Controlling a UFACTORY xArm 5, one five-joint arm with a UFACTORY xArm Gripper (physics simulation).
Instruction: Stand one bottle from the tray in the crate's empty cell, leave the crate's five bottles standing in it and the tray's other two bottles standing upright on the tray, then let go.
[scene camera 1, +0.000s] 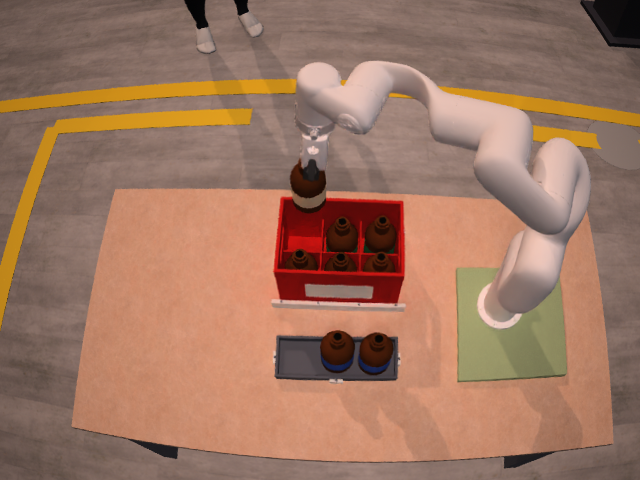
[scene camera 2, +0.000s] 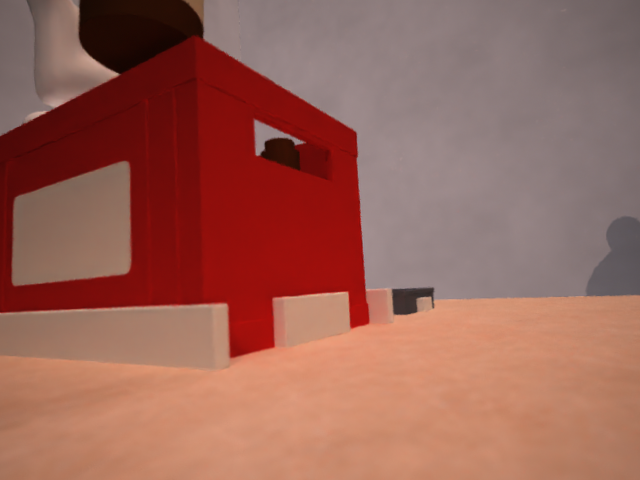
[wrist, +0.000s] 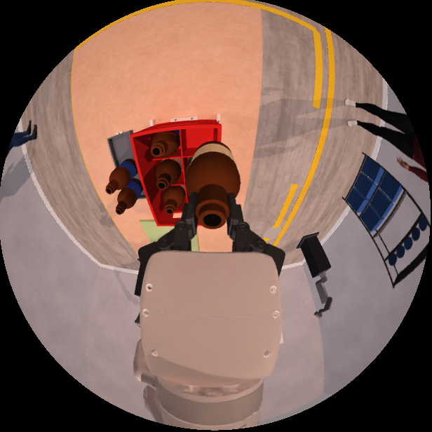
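Pixels of known places: gripper, fingertip midpoint: (scene camera 1: 311, 170); arm's base, link origin: (scene camera 1: 500, 306).
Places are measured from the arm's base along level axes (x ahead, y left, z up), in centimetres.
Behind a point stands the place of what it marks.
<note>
My gripper (scene camera 1: 311, 170) {x 42.7, y -24.3, z 29.1 cm} (wrist: 212, 201) is shut on the neck of a brown bottle with a cream label (scene camera 1: 308, 188) {x 43.7, y -21.2, z 27.2 cm} (scene camera 2: 142, 38) {x 44.5, y -26.2, z 17.5 cm} (wrist: 213, 172). The bottle hangs roughly upright at the back left of the red crate (scene camera 1: 288, 286) {x 50.2, y -9.0, z 8.2 cm} (scene camera 2: 284, 232) {x 50.7, y -20.6, z 5.2 cm} (wrist: 192, 125), by the empty cell (scene camera 1: 303, 235) {x 45.4, y -26.2, z -0.7 cm}. In scene camera 2, the crate's rim hides part of its base. Five brown bottles stand in the other cells, among them the back middle one (scene camera 1: 342, 237) {x 37.0, y -18.3, z 10.5 cm} and the back right one (scene camera 1: 381, 236) {x 28.3, y -17.4, z 10.5 cm}. Two blue-labelled bottles (scene camera 1: 337, 352) {x 41.6, y 8.3, z 9.9 cm} (scene camera 1: 375, 353) {x 33.8, y 9.8, z 10.1 cm} stand upright on the dark tray (scene camera 1: 297, 357) {x 50.2, y 4.8, z -1.5 cm} (scene camera 2: 405, 301) {x 54.2, y -0.4, z -0.6 cm} (wrist: 120, 145).
A white strip (scene camera 1: 338, 305) {x 39.5, y -6.1, z 0.9 cm} lies along the crate's front. More white blocks (scene camera 2: 312, 317) {x 52.1, y -19.8, z -0.5 cm} sit at its base in scene camera 2. The arm's base stands on a green mat (scene camera 1: 473, 335) {x 8.5, y 6.2, z -0.3 cm} at the right of the table (scene camera 1: 180, 310) {x 77.7, y -10.1, z -2.1 cm}. The crate has thin red dividers between its cells.
</note>
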